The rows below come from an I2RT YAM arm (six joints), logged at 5 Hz.
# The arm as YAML. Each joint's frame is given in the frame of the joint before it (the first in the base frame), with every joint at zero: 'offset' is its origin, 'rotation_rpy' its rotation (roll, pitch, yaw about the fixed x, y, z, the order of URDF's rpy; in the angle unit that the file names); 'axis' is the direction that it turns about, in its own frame. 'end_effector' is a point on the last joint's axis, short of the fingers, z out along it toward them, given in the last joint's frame.
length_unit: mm
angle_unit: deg
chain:
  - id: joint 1
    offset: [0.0, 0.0, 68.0]
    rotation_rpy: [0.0, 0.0, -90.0]
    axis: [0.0, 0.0, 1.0]
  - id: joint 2
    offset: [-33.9, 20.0, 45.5]
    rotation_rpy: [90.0, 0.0, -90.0]
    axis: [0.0, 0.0, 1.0]
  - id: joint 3
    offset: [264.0, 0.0, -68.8]
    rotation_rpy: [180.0, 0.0, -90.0]
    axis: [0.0, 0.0, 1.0]
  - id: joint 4
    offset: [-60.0, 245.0, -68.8]
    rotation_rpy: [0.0, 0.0, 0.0]
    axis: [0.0, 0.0, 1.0]
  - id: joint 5
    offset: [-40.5, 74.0, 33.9]
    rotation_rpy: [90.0, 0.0, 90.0]
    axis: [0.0, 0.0, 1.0]
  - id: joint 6
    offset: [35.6, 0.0, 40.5]
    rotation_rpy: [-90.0, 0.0, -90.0]
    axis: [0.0, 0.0, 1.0]
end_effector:
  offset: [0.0, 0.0, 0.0]
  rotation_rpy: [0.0, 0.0, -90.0]
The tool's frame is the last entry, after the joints.
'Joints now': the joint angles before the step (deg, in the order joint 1, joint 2, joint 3, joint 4, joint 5, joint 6). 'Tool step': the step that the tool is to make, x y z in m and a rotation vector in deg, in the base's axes. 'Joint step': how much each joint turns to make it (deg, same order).
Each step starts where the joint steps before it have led.
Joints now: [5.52, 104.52, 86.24, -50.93, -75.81, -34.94]
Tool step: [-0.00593, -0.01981, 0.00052, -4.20, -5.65, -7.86]
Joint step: [-2.87, -5.88, -8.22, 15.17, 6.38, 7.84]
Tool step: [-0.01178, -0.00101, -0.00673, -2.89, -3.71, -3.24]
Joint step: [0.10, -4.04, -6.78, 8.38, 4.45, 2.24]
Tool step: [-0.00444, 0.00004, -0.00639, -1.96, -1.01, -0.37]
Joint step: [0.13, -0.67, -1.81, 0.27, 1.88, -1.99]
